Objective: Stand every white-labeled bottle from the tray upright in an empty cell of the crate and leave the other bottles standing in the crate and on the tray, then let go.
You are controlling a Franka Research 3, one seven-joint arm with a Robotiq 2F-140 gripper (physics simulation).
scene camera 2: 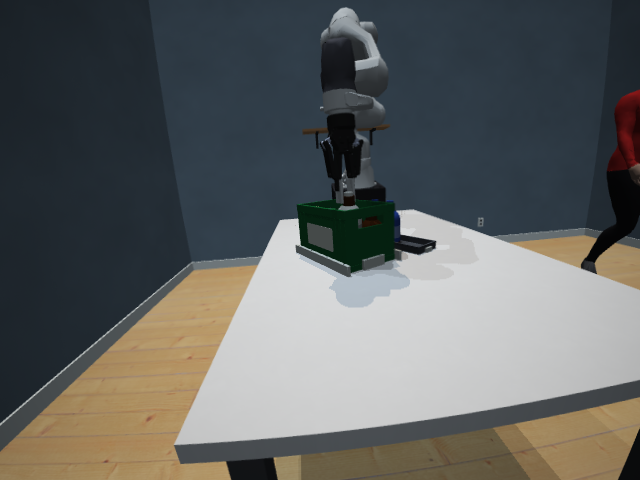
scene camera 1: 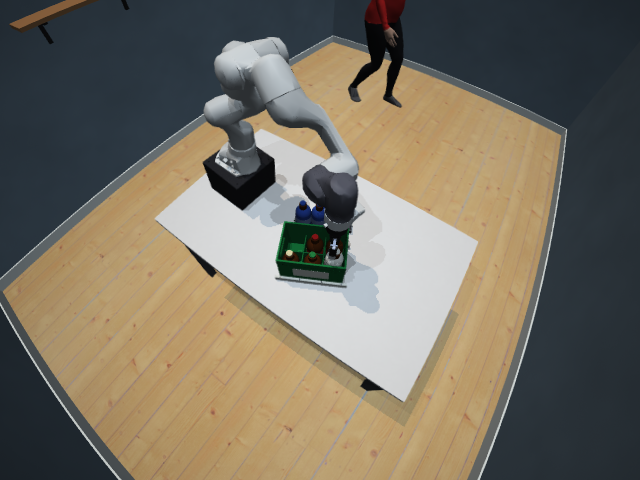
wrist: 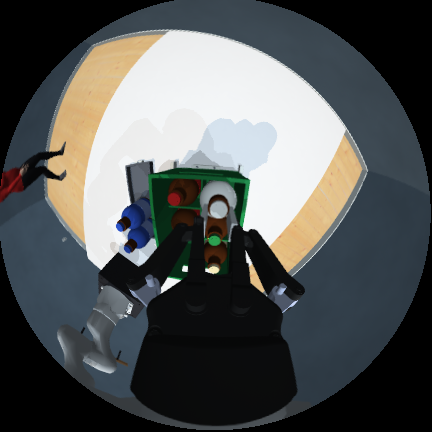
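Note:
A white-labeled bottle [scene camera 1: 333,259] [scene camera 2: 348,207] [wrist: 218,192] stands upright in the front right corner cell of the green crate [scene camera 1: 285,268] [scene camera 2: 372,248] [wrist: 200,174], as scene camera 1 shows it. Its neck rises just above the rim; whether its base touches the cell floor is hidden. My gripper [scene camera 1: 334,246] [scene camera 2: 345,192] [wrist: 217,212] is shut on its neck. Brown bottles with red [scene camera 1: 314,239] [wrist: 174,199], green [scene camera 1: 312,255] [wrist: 214,240] and cream [scene camera 1: 289,253] [wrist: 213,269] caps stand in other cells. The back left cell looks empty. Two blue bottles [scene camera 1: 303,212] [wrist: 133,216] stand on the tray [scene camera 2: 421,245] [wrist: 139,181].
The tray lies close beside the crate, on the robot's side. Low grey strips [scene camera 1: 310,282] [scene camera 2: 321,260] run along the crate's foot on the white table [scene camera 1: 403,310] [scene camera 2: 413,351]. A person [scene camera 1: 385,46] [scene camera 2: 622,149] stands on the floor beyond the table.

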